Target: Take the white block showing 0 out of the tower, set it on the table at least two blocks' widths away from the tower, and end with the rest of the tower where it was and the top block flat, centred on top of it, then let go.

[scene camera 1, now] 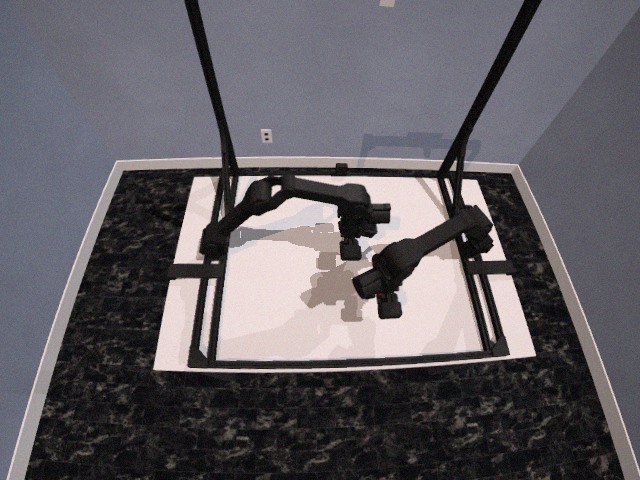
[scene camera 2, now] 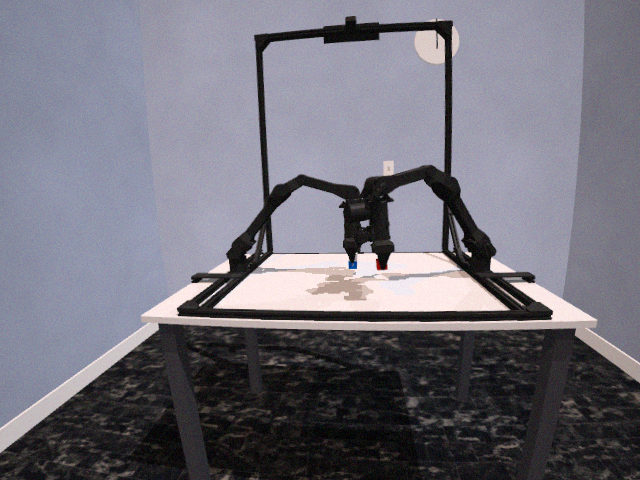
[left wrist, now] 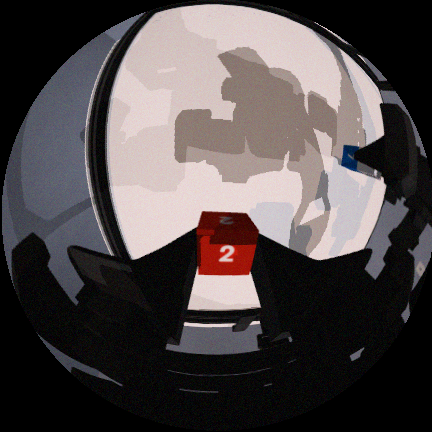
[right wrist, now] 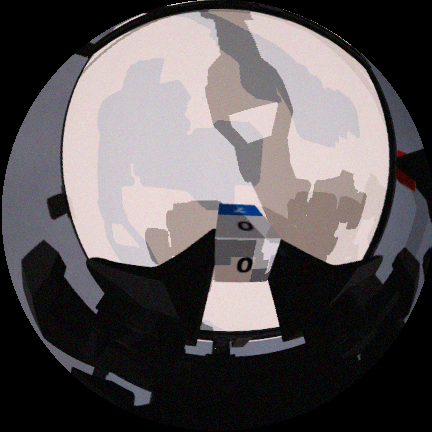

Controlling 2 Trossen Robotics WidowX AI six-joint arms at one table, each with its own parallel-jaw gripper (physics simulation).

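Frame: origin at the left arm's base, x ahead, y left, z up, level; metres.
Seen in the pictures: left gripper, fingertip midpoint: (scene camera 1: 381,294) (scene camera 2: 382,268) (left wrist: 222,232); right gripper, fingertip midpoint: (scene camera 1: 345,245) (scene camera 2: 352,261) (left wrist: 359,158) (right wrist: 238,234); left arm's base, origin of the base link: (scene camera 1: 470,250) (scene camera 2: 480,270); right arm's base, origin of the base link: (scene camera 1: 215,251) (scene camera 2: 238,271) (right wrist: 221,338).
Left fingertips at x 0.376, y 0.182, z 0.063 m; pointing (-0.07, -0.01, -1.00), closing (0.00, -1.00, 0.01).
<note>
Offsets run from my left fingertips to a thing's middle. "spot": to the spot under its first point. Level surfaces: height alone.
My right gripper (scene camera 2: 352,259) (right wrist: 238,234) is shut on the white block {dz -0.008, dx +0.092, dy -0.187 m} (right wrist: 235,274), which shows 0 on its top and side. A blue block {dz -0.037, dx +0.093, dy -0.187 m} (scene camera 2: 352,266) (left wrist: 347,159) (right wrist: 225,209) sits directly under the white block, at the fingertips, and appears raised off the table with it; its number is unclear. No other block shows beneath it. My left gripper (scene camera 2: 382,263) (left wrist: 222,232) is shut on a red block {dz +0.014, dx +0.003, dy +0.000 m} (scene camera 2: 378,267) (left wrist: 225,267) showing 2 and holds it above the table, right of the blue block in scene camera 2. In scene camera 1 the arms hide most of the blocks.
The white table {dz -0.082 m} (scene camera 1: 268,330) (scene camera 2: 258,297) is bordered by a black frame {spot: dz -0.062, dx +0.127, dy +0.183 m} (scene camera 1: 341,361) (scene camera 2: 361,314). Both arms reach over its middle, with the hands close together. In scene camera 1, the left hand is nearer the front edge than the right hand.
</note>
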